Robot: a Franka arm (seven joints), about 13 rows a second.
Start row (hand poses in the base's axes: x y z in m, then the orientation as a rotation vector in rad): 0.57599 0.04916 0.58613 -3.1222 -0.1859 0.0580
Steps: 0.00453 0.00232 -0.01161 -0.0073 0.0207 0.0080; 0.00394 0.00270 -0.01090 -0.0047 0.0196 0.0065; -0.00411 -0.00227 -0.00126 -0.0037 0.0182 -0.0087; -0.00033 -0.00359 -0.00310 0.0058 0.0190 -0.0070; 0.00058 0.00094 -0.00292 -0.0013 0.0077 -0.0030; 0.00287 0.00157 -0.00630 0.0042 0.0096 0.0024; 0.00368 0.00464 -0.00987 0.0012 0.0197 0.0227; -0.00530 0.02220 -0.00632 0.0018 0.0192 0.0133; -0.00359 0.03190 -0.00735 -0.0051 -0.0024 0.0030; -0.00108 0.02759 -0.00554 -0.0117 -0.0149 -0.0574; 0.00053 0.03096 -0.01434 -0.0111 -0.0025 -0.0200; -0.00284 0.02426 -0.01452 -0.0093 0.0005 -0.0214; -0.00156 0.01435 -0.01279 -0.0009 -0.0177 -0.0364; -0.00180 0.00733 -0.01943 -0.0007 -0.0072 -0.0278; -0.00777 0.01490 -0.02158 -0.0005 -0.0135 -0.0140; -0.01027 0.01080 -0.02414 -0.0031 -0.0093 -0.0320
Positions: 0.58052 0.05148 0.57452 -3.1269 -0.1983 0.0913; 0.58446 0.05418 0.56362 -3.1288 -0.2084 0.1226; 0.58035 0.05191 0.56236 -3.1306 -0.1946 0.1515; 0.58002 0.04832 0.55926 -3.1224 -0.1836 0.1802; 0.58060 0.04926 0.55634 -3.1226 -0.1788 0.1924; 0.58347 0.05083 0.55004 -3.1169 -0.1826 0.2067; 0.58715 0.05547 0.54017 -3.1116 -0.2178 0.2374; 0.58185 0.07767 0.53385 -3.1056 -0.2383 0.2670; 0.57826 0.10957 0.52650 -3.1110 -0.2427 0.2644; 0.57718 0.13716 0.52096 -3.1265 -0.1523 0.2427; 0.57771 0.16812 0.50662 3.1225 0.1195 -0.2392; 0.57487 0.19238 0.49210 3.1159 0.0848 -0.2401; 0.57331 0.20673 0.47931 3.1203 0.0278 -0.2130; 0.57151 0.21406 0.45988 3.1222 -0.0157 -0.2021; 0.56374 0.22896 0.43830 3.1238 -0.0377 -0.1812; 0.55347 0.23976 0.41416 3.1225 -0.0880 -0.1668
